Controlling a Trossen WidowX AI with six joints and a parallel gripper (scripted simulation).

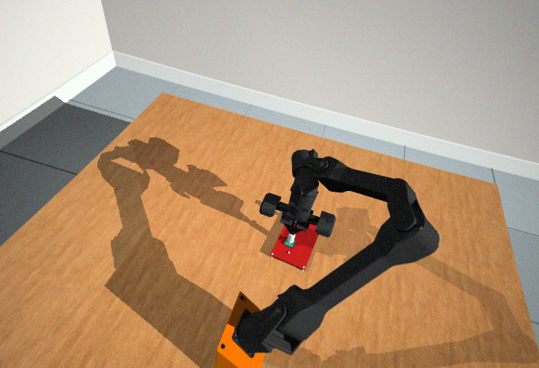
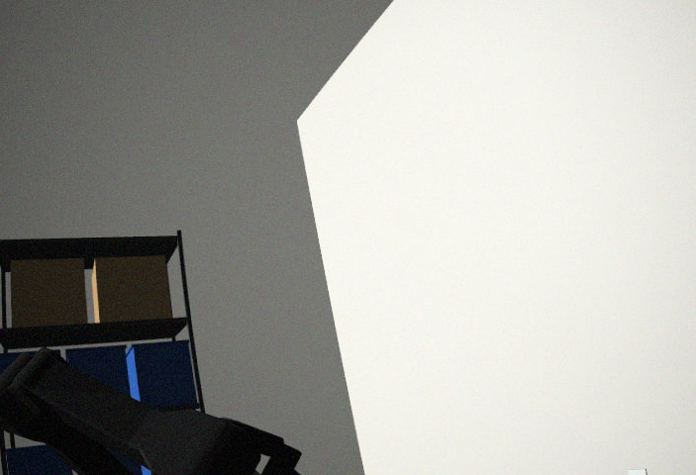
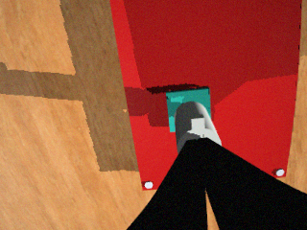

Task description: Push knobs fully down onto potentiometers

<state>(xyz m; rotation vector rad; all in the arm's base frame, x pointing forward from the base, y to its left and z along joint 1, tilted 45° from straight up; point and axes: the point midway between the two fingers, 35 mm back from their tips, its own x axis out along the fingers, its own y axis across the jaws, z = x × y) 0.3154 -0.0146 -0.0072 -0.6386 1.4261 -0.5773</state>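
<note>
My gripper tip is now 2 cm above the teal potentiometer. From my gripper tip the other things lie so: knob 8 cm ahead, 1 cm below.
</note>
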